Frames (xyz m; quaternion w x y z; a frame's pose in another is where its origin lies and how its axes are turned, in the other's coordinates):
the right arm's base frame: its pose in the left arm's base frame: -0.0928 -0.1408 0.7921 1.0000 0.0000 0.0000 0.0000
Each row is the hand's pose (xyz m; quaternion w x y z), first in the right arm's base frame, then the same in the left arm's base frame.
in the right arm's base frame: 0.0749 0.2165 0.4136 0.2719 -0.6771 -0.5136 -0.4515
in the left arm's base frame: -0.0179 0.0757 1.2057 0.2719 -0.6771 -0.5136 -0.4515
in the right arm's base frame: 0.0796 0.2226 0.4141 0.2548 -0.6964 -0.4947 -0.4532
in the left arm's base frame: -0.0132 0.0818 1.2062 0.2548 -0.6964 -0.4947 -0.4532
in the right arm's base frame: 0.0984 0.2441 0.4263 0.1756 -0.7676 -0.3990 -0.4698
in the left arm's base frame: 0.0056 0.1033 1.2184 0.1756 -0.7676 -0.3990 -0.4698
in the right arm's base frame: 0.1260 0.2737 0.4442 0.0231 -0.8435 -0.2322 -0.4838
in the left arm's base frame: 0.0332 0.1329 1.2363 0.0231 -0.8435 -0.2322 -0.4838
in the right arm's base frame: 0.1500 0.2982 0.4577 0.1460 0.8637 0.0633 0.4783
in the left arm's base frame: 0.0572 0.1574 1.2498 0.1460 0.8637 0.0633 0.4783
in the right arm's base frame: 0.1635 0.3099 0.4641 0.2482 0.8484 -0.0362 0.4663
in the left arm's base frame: 0.0707 0.1691 1.2562 0.2482 0.8483 -0.0362 0.4663
